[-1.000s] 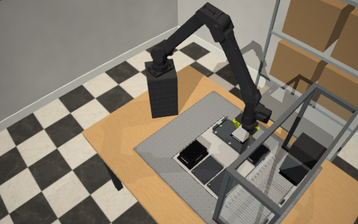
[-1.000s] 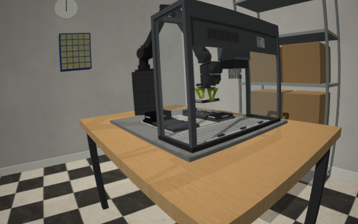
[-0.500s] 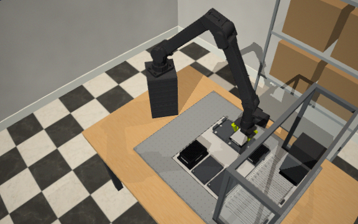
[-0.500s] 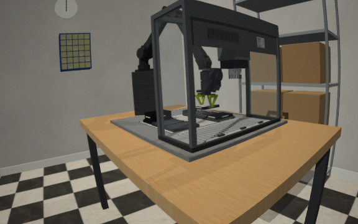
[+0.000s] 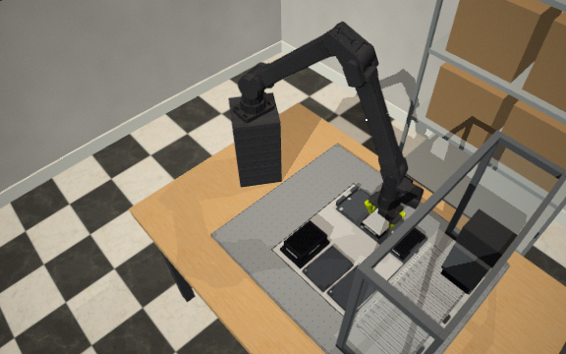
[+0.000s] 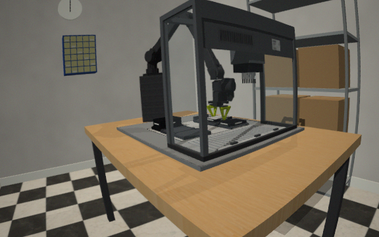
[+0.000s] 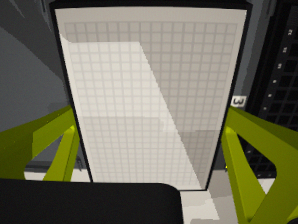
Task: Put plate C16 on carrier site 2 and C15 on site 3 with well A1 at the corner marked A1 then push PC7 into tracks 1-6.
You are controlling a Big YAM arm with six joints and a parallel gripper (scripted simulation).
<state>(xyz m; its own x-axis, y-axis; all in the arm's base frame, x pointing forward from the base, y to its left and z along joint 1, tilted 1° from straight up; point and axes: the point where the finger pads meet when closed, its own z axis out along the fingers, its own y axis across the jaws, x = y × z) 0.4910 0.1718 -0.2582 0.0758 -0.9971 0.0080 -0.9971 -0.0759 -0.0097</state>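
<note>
Right now the dark grey carrier PC7 is 20 mm below my hand. Also, from my hand: plate nest S2 (10 mm ahead, 260 mm to the right, 30 mm below); plate nest S3 (120 mm ahead, 250 mm to the right, 30 mm below); black 96-well plate C15 (100 mm ahead, 10 mm to the left, 10 mm below).
</note>
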